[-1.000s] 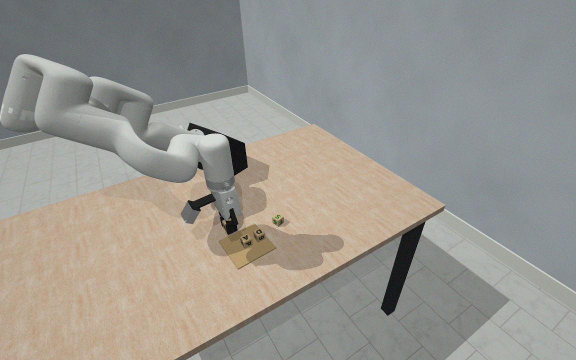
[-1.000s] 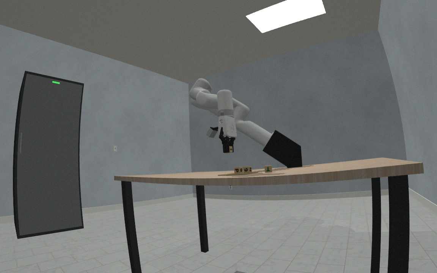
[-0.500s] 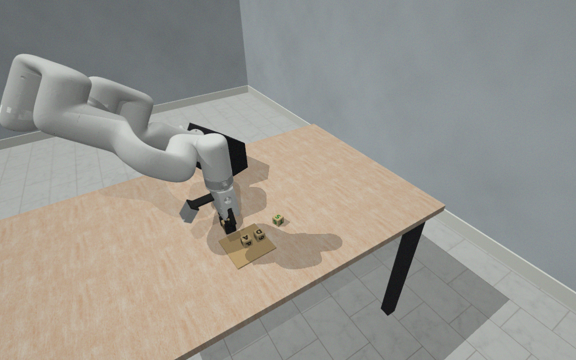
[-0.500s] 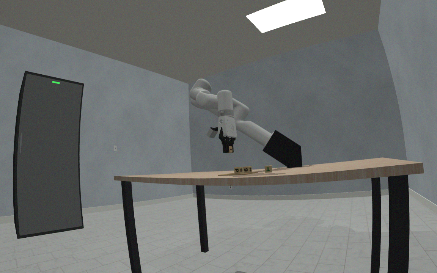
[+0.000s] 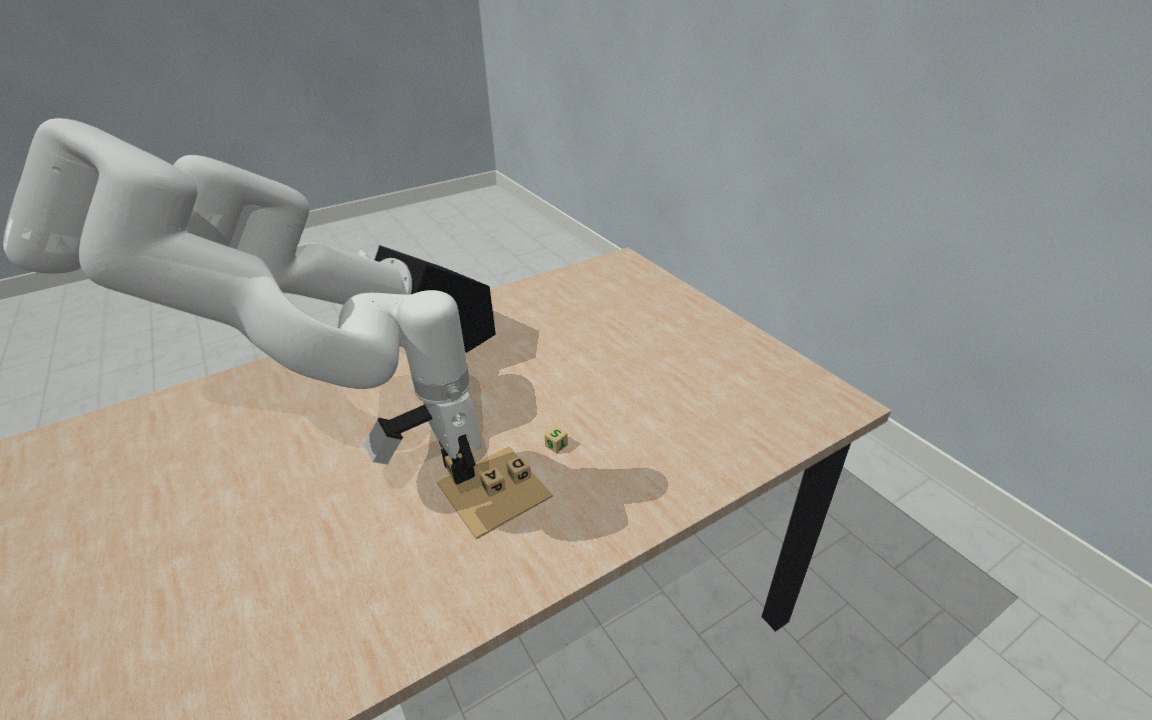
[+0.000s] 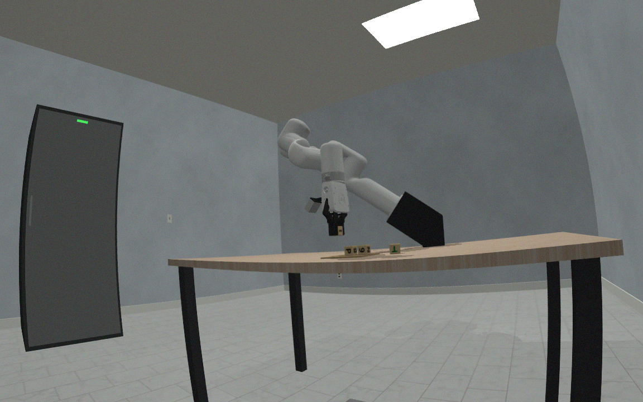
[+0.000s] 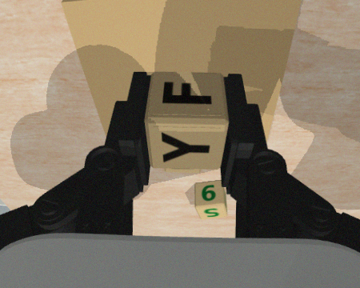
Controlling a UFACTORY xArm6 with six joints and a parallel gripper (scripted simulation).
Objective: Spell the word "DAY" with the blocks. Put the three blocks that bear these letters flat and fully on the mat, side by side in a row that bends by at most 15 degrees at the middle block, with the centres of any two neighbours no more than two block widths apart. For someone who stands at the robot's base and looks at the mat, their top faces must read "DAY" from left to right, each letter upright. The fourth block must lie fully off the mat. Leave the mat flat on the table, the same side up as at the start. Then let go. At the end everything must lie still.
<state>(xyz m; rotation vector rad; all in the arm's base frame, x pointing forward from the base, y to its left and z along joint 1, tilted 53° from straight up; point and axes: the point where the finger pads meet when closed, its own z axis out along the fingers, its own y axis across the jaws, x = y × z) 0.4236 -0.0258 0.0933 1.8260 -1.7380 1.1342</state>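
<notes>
The mat is 1 cm ahead of my hand, 5 cm to the left of it and 9 cm below it. Also, from my hand: D block: 1 cm ahead, 10 cm to the left, 7 cm below.
</notes>
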